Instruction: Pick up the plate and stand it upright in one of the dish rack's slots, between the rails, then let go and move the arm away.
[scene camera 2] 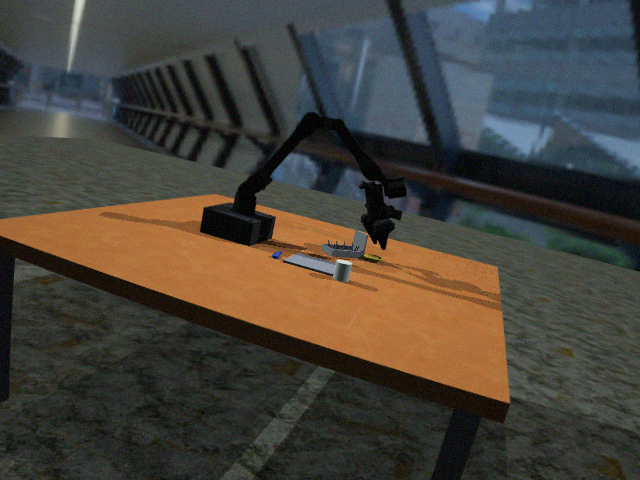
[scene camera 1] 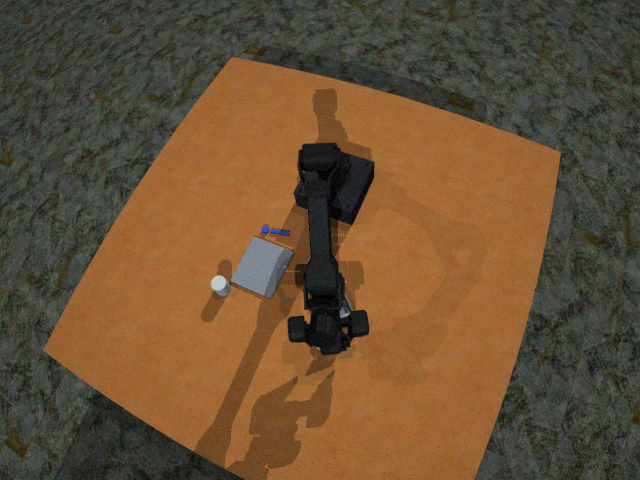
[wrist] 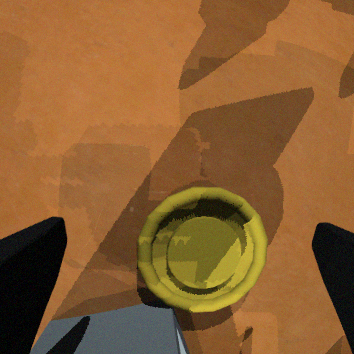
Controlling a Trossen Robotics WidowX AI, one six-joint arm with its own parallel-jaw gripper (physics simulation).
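The round yellow plate (wrist: 204,252) (scene camera 2: 372,257) lies flat on the orange table, close to the tall end panel of the grey dish rack (scene camera 2: 360,240) (wrist: 112,327). In scene camera 1 the arm hides nearly all of the plate and most of the rack. Short upright rails show along the rack in scene camera 2. My gripper (scene camera 2: 383,246) (wrist: 194,235) is open and empty, pointing down a little above the plate. In the wrist view the plate shows between the two fingers, apart from both, and the rack's panel shows at the bottom near the left finger.
A flat grey slab (scene camera 1: 261,266) (scene camera 2: 309,262) lies beside the arm. A white cylinder (scene camera 1: 219,285) (scene camera 2: 342,270) stands at its outer end. A small blue object (scene camera 1: 279,231) (scene camera 2: 276,255) lies near its other end, towards the black robot base (scene camera 1: 356,186) (scene camera 2: 235,224).
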